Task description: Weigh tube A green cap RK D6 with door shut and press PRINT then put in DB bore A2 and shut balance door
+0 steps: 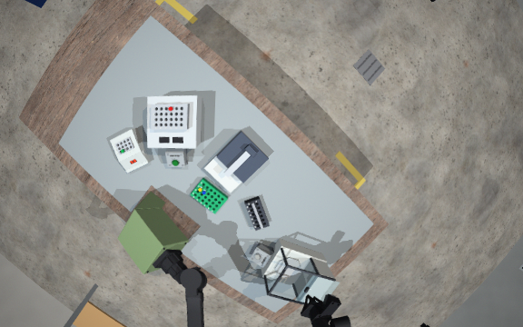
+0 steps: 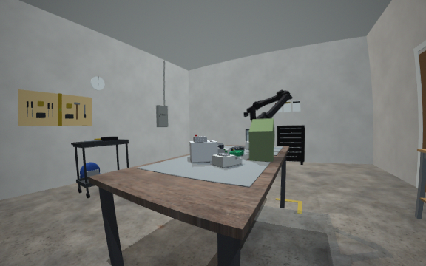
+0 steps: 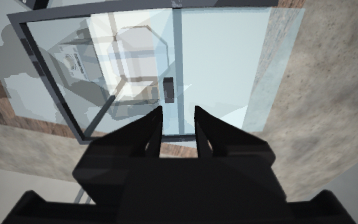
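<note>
The sliding door is 10 mm ahead of my hand, 20 mm to the right of it and 50 mm below it. Round my hand: magnet block MG: 60 mm ahead, 340 mm to the left, 240 mm below; then white print key: 70 mm behind, 210 mm to the left, 190 mm below; then balance pan: 20 mm behind, 70 mm to the left, 180 mm below.
</note>
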